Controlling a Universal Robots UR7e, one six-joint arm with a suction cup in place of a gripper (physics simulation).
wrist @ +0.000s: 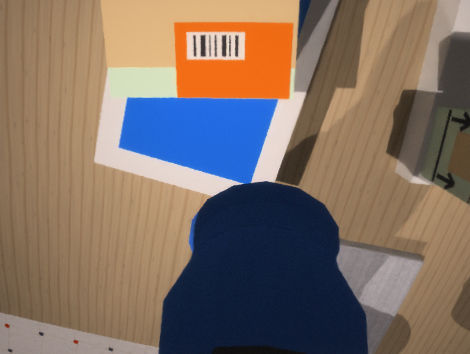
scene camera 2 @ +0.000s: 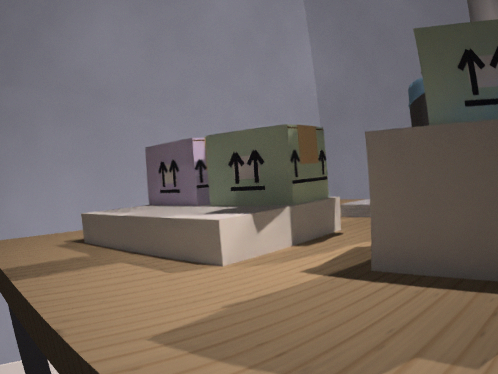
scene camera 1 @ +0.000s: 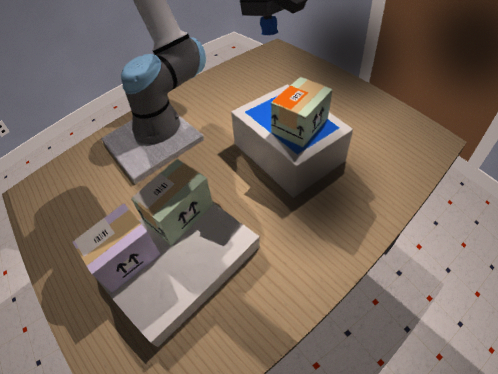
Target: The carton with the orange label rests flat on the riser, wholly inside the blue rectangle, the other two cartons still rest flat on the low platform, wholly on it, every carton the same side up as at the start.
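Pixels of known places: hand, its tool point: (wrist: 263, 247) (scene camera 1: 269, 32); arm's base, origin of its link: (scene camera 1: 156, 127).
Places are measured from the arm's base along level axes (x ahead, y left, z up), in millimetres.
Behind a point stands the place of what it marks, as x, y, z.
The carton with the orange label (scene camera 1: 300, 112) @(441, 95, 194) (scene camera 2: 457, 75) @(458, 124, 145) (wrist: 235, 80) @(380, 129, 194) sits flat and upright on the riser (scene camera 1: 265, 156) @(372, 59, 42) (scene camera 2: 430, 200) @(494, 94, 42) (wrist: 107, 145) @(307, 270, 101). Blue rectangle (scene camera 1: 260, 112) @(302, 135, 101) (wrist: 195, 130) @(326, 172, 101) shows around its visible sides; one lower corner looks close to the blue edge, and its far base edges are hidden. A green carton (scene camera 1: 175, 205) @(352, -214, 127) (scene camera 2: 250, 170) @(355, -186, 74) (wrist: 442, 145) @(311, -124, 57) and a lilac carton (scene camera 1: 120, 250) @(338, -356, 128) (scene camera 2: 172, 175) @(341, -350, 76) stand flat, arrows up, on the low platform (scene camera 1: 160, 305) @(431, -376, 29) (scene camera 2: 160, 240) @(485, -228, 1). My suction cup (scene camera 1: 269, 26) (wrist: 265, 205) is open, bare and apart from the cartons, up beyond the riser.
The arm's base plate (scene camera 1: 155, 150) @(77, -70, 2) (wrist: 375, 270) @(88, -104, 3) stands on the wooden table (scene camera 1: 320, 240) @(596, -33, -20) (scene camera 2: 250, 320) @(620, 6, -20) (wrist: 50, 200) @(181, 436, -20), behind the green carton and left of the riser in scene camera 1. A brown door (scene camera 1: 435, 65) and walls stand beyond the table.
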